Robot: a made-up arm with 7 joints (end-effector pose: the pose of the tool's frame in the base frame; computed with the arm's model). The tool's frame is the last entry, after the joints.
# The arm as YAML. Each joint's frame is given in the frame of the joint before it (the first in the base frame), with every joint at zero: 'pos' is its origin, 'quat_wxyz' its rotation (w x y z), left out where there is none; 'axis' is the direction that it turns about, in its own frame. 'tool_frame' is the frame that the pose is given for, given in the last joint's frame.
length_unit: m
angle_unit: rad
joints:
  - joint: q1
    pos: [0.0, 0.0, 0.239]
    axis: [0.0, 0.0, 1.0]
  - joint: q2
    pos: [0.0, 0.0, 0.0]
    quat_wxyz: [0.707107, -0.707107, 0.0, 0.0]
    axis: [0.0, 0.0, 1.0]
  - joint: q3
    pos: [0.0, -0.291, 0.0]
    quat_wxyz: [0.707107, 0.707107, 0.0, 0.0]
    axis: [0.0, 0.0, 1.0]
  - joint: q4
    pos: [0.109, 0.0, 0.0]
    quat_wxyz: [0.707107, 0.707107, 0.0, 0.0]
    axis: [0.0, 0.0, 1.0]
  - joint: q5
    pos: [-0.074, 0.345, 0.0]
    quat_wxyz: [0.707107, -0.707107, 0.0, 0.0]
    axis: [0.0, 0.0, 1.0]
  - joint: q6
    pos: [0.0, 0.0, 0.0]
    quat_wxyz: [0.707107, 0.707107, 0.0, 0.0]
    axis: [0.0, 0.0, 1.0]
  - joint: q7
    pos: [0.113, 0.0, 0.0]
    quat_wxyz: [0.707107, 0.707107, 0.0, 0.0]
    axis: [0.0, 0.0, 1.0]
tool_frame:
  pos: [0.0, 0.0, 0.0]
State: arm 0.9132 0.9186 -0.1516 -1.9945 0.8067 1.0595 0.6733
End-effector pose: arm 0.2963 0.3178 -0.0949 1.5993 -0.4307 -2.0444
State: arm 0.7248 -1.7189 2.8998 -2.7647 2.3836 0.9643 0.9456
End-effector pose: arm 0.0630 0.1207 -0.1282 2.1716 -0.2628 -0.1353
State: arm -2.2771 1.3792 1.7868 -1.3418 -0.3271 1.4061 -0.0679
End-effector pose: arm 0.1299 -0.6635 0.4327 -2.0470 0.6069 -0.6713
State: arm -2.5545 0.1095 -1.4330 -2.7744 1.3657 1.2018 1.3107
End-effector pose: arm -0.2400 0.2288 0.1245 1.4611 0.0375 -0.9219
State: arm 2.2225 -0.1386 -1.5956 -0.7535 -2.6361 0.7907 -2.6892
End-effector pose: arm 0.3201 0.0656 0.9254 1.7589 0.9429 -1.5573
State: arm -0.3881 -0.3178 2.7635 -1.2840 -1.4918 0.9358 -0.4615
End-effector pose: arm -0.4377 0.4485 0.5554 0.7361 1.4539 1.0276
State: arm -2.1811 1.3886 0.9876 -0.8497 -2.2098 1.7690 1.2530
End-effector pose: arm -0.0919 -0.7476 0.1465 0.7279 -1.8681 -0.2295
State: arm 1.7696 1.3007 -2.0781 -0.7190 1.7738 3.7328 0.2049
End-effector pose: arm 0.0813 0.4914 0.5790 -0.4737 -0.2126 -1.8665
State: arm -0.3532 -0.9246 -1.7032 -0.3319 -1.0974 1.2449 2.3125
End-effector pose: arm -0.6530 0.0319 0.6361 2.7881 1.3785 -0.4069
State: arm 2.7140 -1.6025 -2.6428 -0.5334 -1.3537 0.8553 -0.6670
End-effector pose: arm 0.6492 -0.2197 -0.0614 2.1581 0.4471 -1.8282
